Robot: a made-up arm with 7 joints. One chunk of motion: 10 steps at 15 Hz.
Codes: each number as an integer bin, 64 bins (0 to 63) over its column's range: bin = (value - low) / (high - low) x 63, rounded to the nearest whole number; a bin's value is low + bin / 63 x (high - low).
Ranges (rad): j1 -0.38..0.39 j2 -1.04..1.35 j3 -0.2..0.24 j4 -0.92..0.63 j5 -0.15..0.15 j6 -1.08..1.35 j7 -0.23..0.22
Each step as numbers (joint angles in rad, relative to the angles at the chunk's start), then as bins.
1 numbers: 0.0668 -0.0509 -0.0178 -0.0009 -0.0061 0.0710 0.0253
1 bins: 37 26 26 37 30 30 36
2 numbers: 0.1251 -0.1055 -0.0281 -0.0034 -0.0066 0.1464 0.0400
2 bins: 41 25 25 37 30 32 38
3 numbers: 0.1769 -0.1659 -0.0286 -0.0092 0.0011 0.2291 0.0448
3 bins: 46 23 25 37 32 34 38
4 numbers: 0.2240 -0.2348 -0.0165 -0.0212 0.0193 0.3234 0.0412
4 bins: 49 21 26 37 36 36 38
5 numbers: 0.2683 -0.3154 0.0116 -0.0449 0.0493 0.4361 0.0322
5 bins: 53 19 30 36 42 39 37
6 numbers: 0.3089 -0.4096 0.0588 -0.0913 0.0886 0.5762 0.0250
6 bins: 56 17 37 34 50 43 36
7 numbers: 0.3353 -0.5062 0.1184 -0.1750 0.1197 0.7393 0.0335
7 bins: 59 14 46 30 57 47 37
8 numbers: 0.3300 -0.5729 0.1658 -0.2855 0.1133 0.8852 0.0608
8 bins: 58 12 52 26 55 51 41
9 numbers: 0.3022 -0.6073 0.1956 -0.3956 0.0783 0.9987 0.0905
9 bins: 56 11 57 21 48 54 45
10 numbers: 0.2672 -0.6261 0.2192 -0.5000 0.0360 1.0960 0.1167
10 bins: 53 11 60 17 39 56 49
